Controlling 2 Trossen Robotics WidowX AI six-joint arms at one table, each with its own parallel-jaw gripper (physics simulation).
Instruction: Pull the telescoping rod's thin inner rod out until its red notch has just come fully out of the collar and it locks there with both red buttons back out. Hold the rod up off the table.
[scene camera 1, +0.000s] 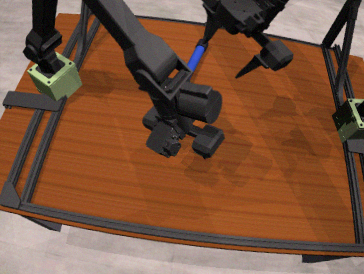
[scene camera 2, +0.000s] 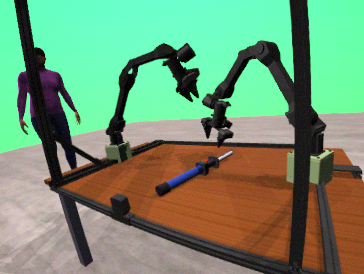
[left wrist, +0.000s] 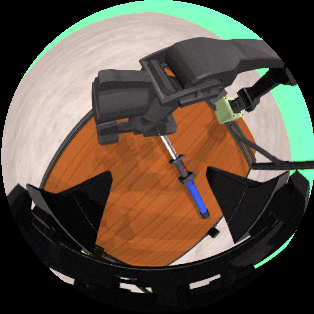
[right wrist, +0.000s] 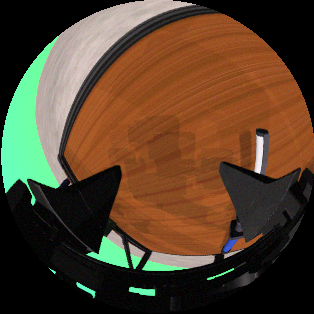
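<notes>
The telescoping rod lies slanting on the table. Its blue tube (scene camera 1: 196, 58) (scene camera 2: 185, 178) (left wrist: 198, 199) (right wrist: 230, 244) has a black end cap. A red button (scene camera 2: 207, 160) (left wrist: 184, 170) shows at the black collar section. The silver inner rod (scene camera 2: 226, 155) (left wrist: 169, 146) (right wrist: 260, 151) sticks out of the other end. No red notch can be made out on it. My right gripper (scene camera 2: 213, 141) (right wrist: 172, 168) is open and empty above the table, near the inner rod's end; its arm hides much of the rod in scene camera 1. My left gripper (scene camera 1: 221, 60) (scene camera 2: 194, 98) (left wrist: 159, 173) is open and empty, high above the table.
Black rails (scene camera 1: 150, 230) edge the wooden table (scene camera 1: 100, 175) (scene camera 2: 240, 215). Upright posts (scene camera 2: 299, 215) stand at its sides. A small black block (scene camera 2: 119, 205) (left wrist: 214, 232) sits on the edge near the blue end. A person (scene camera 2: 47, 100) stands beyond the table's left side in scene camera 2.
</notes>
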